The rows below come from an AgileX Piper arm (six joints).
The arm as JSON. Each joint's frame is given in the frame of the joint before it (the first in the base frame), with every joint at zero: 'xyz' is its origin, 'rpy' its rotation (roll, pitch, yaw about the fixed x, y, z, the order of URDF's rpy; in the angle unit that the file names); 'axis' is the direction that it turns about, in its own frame. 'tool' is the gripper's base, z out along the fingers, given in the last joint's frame.
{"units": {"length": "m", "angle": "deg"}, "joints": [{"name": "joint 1", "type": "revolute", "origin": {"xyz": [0.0, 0.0, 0.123], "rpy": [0.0, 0.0, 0.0]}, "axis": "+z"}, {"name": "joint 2", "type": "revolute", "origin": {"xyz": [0.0, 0.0, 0.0], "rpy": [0.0, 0.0, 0.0]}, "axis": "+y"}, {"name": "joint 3", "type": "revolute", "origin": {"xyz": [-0.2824, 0.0, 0.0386], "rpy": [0.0, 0.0, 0.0]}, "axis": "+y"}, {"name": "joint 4", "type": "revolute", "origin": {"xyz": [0.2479, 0.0, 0.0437], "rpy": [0.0, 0.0, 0.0]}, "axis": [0.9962, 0.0, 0.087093]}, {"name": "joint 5", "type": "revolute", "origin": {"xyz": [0.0, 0.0, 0.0], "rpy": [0.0, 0.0, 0.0]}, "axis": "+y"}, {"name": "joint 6", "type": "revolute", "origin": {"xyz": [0.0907, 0.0, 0.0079], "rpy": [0.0, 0.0, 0.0]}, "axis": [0.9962, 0.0, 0.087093]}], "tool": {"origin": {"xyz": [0.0, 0.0, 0.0], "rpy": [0.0, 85.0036, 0.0]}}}
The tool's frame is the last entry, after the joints.
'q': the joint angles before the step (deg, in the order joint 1, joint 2, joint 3, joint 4, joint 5, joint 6). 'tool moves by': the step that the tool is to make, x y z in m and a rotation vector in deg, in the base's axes. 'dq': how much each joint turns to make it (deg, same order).
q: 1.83, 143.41, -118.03, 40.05, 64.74, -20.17
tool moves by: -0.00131, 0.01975, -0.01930, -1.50, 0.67, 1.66
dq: 2.47, 2.06, 0.01, -1.14, -1.83, 0.17
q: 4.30, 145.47, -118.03, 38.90, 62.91, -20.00
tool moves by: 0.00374, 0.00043, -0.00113, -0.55, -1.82, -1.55
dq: 0.17, 0.12, 0.00, -0.12, -2.64, 0.29
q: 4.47, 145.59, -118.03, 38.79, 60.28, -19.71
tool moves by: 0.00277, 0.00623, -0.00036, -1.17, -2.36, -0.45
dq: 0.92, 0.00, 0.00, -0.74, -2.87, 0.00
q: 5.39, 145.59, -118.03, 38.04, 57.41, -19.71
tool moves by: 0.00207, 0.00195, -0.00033, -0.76, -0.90, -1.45
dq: 0.40, 0.00, 0.00, -0.81, -1.89, 1.33
